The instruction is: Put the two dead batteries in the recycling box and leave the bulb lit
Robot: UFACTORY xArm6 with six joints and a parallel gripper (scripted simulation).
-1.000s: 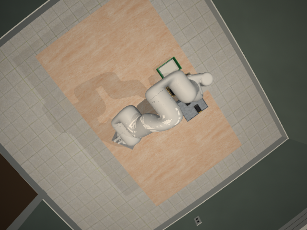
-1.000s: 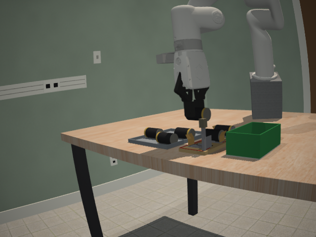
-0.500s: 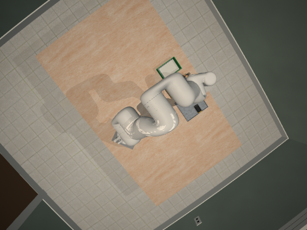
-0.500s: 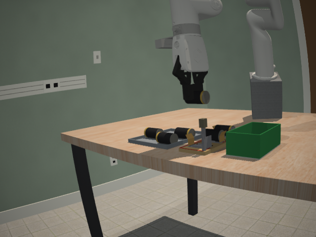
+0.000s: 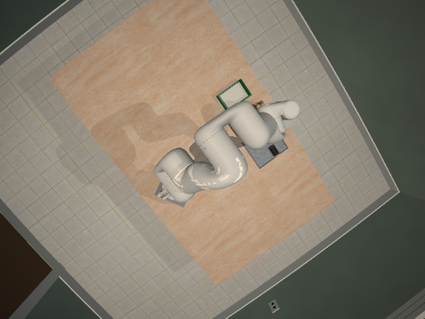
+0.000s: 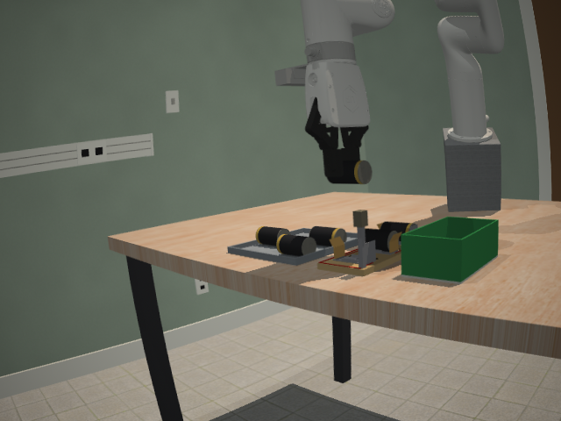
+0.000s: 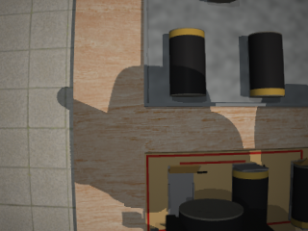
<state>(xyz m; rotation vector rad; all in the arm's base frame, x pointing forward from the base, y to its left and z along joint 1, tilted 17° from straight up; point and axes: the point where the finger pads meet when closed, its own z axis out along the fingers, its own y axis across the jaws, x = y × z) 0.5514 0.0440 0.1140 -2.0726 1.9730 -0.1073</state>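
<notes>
My hand is 17 cm to the left of the grey tray, 15 cm above it and 5 cm past it. Round my hand: green recycling box: 16 cm to the left, 14 cm below, 7 cm behind.
</notes>
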